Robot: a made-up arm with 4 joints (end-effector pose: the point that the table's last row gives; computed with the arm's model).
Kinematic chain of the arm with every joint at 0, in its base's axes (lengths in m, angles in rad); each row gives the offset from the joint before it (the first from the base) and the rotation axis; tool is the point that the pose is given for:
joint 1: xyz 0 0 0.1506 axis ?
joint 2: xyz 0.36 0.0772 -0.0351 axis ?
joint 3: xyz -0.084 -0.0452 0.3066 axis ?
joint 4: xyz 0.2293 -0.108 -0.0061 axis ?
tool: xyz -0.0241 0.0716 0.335
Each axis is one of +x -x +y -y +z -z.
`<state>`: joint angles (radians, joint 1 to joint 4).
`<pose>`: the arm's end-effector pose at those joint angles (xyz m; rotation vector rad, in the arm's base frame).
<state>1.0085 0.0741 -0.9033 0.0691</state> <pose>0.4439 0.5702 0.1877 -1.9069 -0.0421 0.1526</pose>
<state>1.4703 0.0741 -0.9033 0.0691</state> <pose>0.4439 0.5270 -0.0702 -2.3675 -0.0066 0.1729</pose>
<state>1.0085 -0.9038 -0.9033 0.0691</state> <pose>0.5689 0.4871 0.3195 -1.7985 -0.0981 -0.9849</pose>
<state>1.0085 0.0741 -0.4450 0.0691</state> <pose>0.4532 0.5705 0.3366 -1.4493 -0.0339 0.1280</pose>
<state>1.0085 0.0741 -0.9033 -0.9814</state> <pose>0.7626 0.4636 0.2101 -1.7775 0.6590 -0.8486</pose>
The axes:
joint 1: -x
joint 2: +z
joint 3: +x
joint 4: -y

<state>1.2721 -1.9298 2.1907 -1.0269</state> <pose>0.0469 0.0523 0.4318 0.3280 -0.9630 0.5036</pose>
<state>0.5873 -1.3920 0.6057 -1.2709</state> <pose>0.3026 -0.1402 0.6597 0.6797 0.3512 -0.8964</pose>
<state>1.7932 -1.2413 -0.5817 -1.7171</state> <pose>0.4277 0.3488 0.4892 -0.3245 0.0344 -2.1850</pose>
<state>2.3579 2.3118 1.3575 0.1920</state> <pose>0.5895 -0.0447 -0.3221 -0.5405 2.0894 -0.5953</pose>
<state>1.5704 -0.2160 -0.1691 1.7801</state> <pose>0.1658 0.1798 0.1310 -1.4047 -1.4044 1.3952</pose>
